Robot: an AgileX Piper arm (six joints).
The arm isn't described. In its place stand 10 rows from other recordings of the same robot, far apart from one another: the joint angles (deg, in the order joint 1, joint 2, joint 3, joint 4, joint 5, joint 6), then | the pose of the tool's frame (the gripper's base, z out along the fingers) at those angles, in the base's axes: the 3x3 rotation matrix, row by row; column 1 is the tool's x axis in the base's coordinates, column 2 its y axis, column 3 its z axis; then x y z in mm.
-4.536, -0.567, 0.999, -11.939, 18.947, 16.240 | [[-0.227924 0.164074 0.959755], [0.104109 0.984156 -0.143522], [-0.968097 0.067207 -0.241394]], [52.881 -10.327 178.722]
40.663, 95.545, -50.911, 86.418, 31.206, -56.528 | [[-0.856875 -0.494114 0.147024], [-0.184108 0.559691 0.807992], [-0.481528 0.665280 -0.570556]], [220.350 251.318 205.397]
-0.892, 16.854, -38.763, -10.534, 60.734, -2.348 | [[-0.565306 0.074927 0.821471], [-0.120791 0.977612 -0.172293], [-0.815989 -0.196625 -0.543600]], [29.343 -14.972 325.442]
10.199, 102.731, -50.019, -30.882, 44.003, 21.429 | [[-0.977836 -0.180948 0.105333], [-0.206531 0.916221 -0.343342], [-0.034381 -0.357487 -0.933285]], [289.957 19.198 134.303]
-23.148, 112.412, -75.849, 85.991, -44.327, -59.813 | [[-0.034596 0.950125 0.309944], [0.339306 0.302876 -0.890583], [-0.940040 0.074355 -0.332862]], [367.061 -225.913 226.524]
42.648, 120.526, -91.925, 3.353, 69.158, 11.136 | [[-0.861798 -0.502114 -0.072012], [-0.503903 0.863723 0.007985], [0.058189 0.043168 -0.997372]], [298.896 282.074 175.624]
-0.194, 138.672, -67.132, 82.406, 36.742, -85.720 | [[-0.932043 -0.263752 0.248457], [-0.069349 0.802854 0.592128], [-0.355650 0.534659 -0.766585]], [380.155 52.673 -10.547]
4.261, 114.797, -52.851, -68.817, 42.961, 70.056 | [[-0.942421 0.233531 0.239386], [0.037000 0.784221 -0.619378], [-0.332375 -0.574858 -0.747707]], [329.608 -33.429 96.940]
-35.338, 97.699, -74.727, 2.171, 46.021, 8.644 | [[-0.621379 0.688733 0.373544], [0.656567 0.717882 -0.231439], [-0.427560 0.101445 -0.898277]], [296.173 -206.956 259.466]
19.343, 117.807, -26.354, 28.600, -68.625, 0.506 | [[-0.303417 0.162686 0.938867], [0.086606 0.985947 -0.142855], [-0.948914 0.037967 -0.313243]], [277.295 54.350 77.360]
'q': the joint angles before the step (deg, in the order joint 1, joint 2, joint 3, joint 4, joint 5, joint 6). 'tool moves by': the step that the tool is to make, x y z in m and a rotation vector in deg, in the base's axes. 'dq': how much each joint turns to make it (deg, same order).
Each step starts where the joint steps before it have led.
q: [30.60 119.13 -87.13 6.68 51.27 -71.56]
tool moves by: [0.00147 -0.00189 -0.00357 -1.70 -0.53 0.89]
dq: [0.00 0.46 0.00 -1.95 -0.05 0.00]
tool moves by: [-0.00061 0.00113 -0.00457 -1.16 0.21 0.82]
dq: [0.34 0.60 0.00 -1.01 0.17 0.00]
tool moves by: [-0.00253 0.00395 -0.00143 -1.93 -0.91 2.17]
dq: [1.04 0.18 0.00 -2.41 0.05 0.01]
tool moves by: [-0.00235 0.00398 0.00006 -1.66 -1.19 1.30]
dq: [1.05 -0.01 0.00 -2.51 -0.11 0.95]
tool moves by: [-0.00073 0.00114 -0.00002 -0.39 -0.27 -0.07]
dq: [0.30 0.00 0.01 -0.68 -0.01 0.70]
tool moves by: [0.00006 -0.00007 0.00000 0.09 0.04 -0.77]
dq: [0.00 0.00 -0.01 -0.06 0.01 0.81]
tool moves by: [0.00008 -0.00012 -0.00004 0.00 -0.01 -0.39]
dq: [0.00 0.00 0.00 -0.10 0.00 0.44]
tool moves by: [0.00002 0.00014 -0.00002 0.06 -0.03 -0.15]
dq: [0.01 0.00 0.00 0.00 -0.06 0.17]
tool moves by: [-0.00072 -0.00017 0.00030 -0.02 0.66 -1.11]
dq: [0.00 0.01 -0.13 0.20 0.71 1.01]
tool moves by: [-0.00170 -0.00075 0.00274 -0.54 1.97 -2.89]
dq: [0.00 -0.01 -0.79 0.28 2.80 2.72]
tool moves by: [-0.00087 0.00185 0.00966 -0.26 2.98 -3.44]
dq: [0.06 0.12 -2.69 1.26 5.24 2.89]
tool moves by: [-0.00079 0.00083 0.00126 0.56 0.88 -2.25]
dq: [-0.01 0.00 -0.32 0.86 0.74 1.89]
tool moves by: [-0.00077 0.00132 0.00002 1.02 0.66 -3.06]
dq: [0.00 0.00 0.01 1.09 -0.06 2.62]
